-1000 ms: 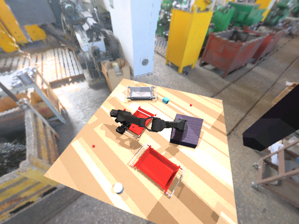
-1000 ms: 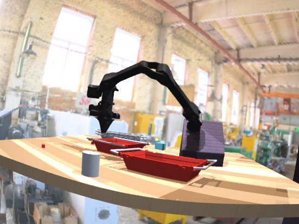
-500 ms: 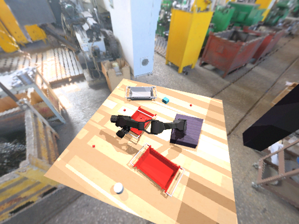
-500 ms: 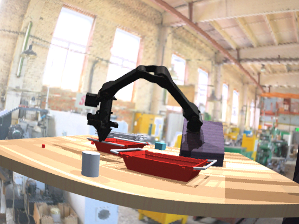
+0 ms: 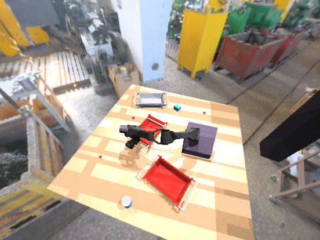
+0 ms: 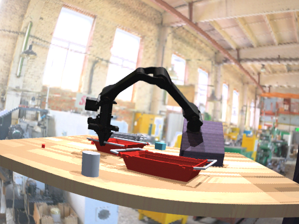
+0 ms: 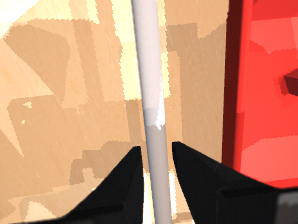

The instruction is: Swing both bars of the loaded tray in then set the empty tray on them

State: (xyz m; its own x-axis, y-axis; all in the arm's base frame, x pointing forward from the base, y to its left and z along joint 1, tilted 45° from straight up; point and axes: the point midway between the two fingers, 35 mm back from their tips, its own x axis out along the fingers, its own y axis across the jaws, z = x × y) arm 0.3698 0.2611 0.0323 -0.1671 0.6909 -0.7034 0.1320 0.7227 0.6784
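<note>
Right now the red tray is 330 mm behind my gripper tip and 150 mm to the left of it. Also, from my gripper tip: cyan block (570 mm to the right, 150 mm behind, 20 mm below); then grey cylinder (380 mm to the left, 150 mm behind, 10 mm below).
</note>
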